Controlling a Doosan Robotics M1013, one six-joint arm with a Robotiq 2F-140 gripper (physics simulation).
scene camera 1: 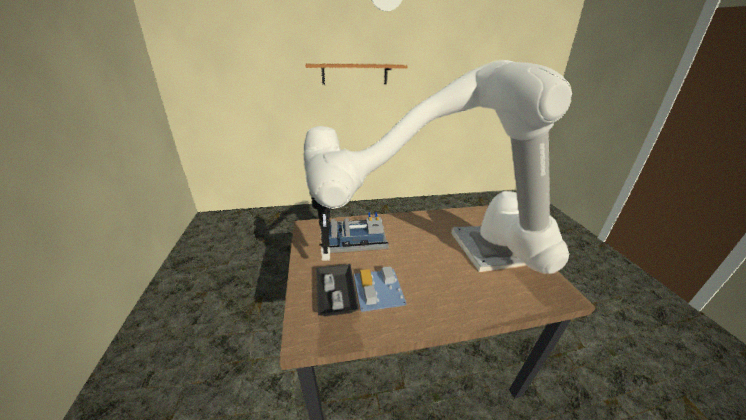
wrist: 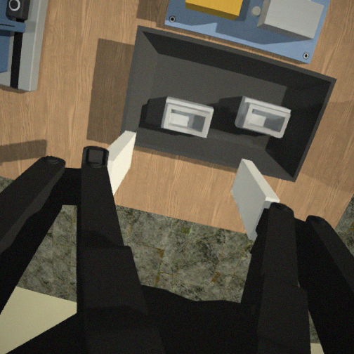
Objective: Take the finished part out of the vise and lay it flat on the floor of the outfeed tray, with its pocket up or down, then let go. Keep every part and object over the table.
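Pixels of known places: gripper, fingertip midpoint: [scene camera 1: 325, 251]; arm's base, link origin: [scene camera 1: 492, 245].
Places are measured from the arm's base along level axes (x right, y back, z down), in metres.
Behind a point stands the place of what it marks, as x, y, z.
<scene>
Two light grey parts lie flat on the floor of the dark outfeed tray [scene camera 1: 353, 307] @(-0.330, -0.660, 0.003) [wrist: 235, 56], pockets up. One part [scene camera 1: 328, 282] @(-0.211, -0.756, -0.003) [wrist: 187, 117] is nearer the vise; the other part [scene camera 1: 337, 300] @(-0.302, -0.717, -0.003) [wrist: 263, 117] is farther from it. They are apart from each other. My gripper [scene camera 1: 325, 254] @(-0.209, -0.757, -0.154) [wrist: 184, 162] is open and empty, raised above the table beside the tray's vise-side end. The vise [scene camera 1: 360, 237] @(0.052, -0.627, -0.025) is blue and grey and stands behind the tray; its corner shows in the wrist view [wrist: 31, 60]. I see no part between its jaws, though detail is small.
A blue plate [scene camera 1: 388, 301] @(-0.293, -0.530, 0.020) [wrist: 220, 24] beside the tray holds a yellow block [scene camera 1: 366, 277] @(-0.201, -0.609, -0.016) [wrist: 215, 6] and grey blocks [scene camera 1: 370, 295] @(-0.294, -0.598, -0.016) [scene camera 1: 388, 274] @(-0.188, -0.521, -0.016) [wrist: 291, 17]. The table's left edge runs close past the tray. The robot base stands at the right of the table [scene camera 1: 443, 297] @(-0.278, -0.316, 0.028).
</scene>
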